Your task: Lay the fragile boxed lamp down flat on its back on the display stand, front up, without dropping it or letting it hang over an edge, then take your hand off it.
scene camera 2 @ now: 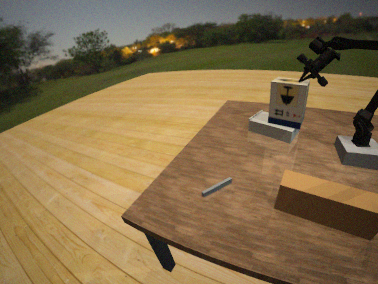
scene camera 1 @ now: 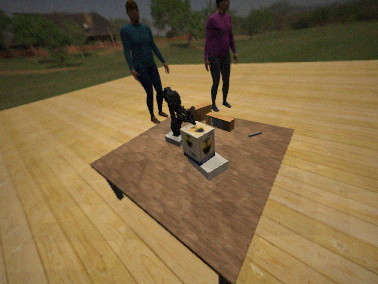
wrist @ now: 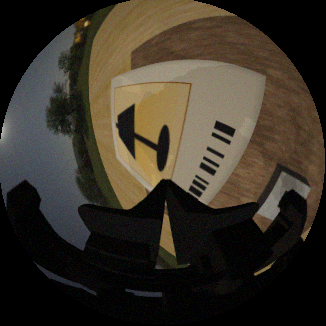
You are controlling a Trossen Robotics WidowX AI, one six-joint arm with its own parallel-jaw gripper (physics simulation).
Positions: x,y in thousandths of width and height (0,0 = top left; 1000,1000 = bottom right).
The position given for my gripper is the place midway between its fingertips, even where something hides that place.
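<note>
I can see my gripper (wrist: 508,560) here, and there's a display stand (scene camera 2: 684,435) as well.
</note>
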